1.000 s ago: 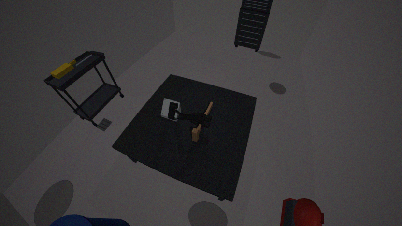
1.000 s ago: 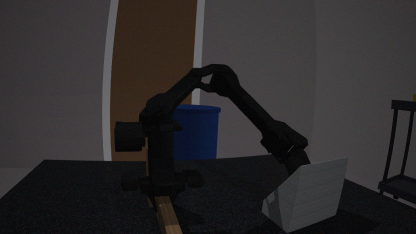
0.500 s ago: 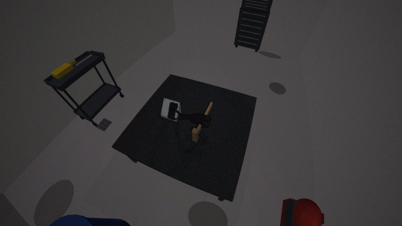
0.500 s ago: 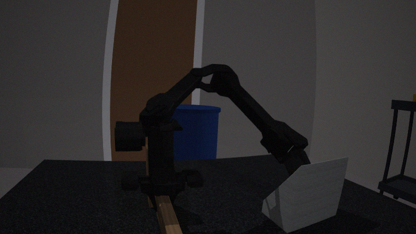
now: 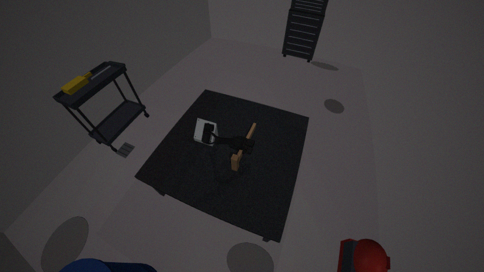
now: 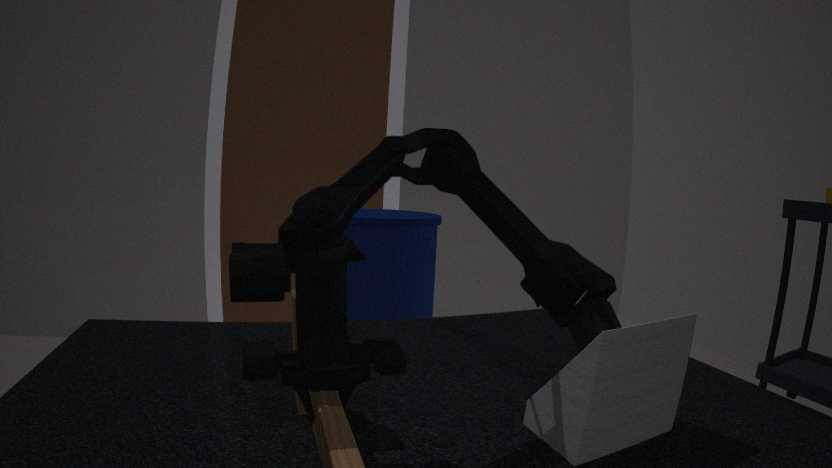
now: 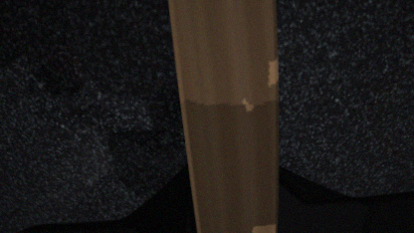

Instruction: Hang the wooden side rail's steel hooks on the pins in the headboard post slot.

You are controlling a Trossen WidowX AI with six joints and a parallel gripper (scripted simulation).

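Now: gripper tip 130 mm to the left of the wooden headboard post, 40 mm below it and 10 mm past it.
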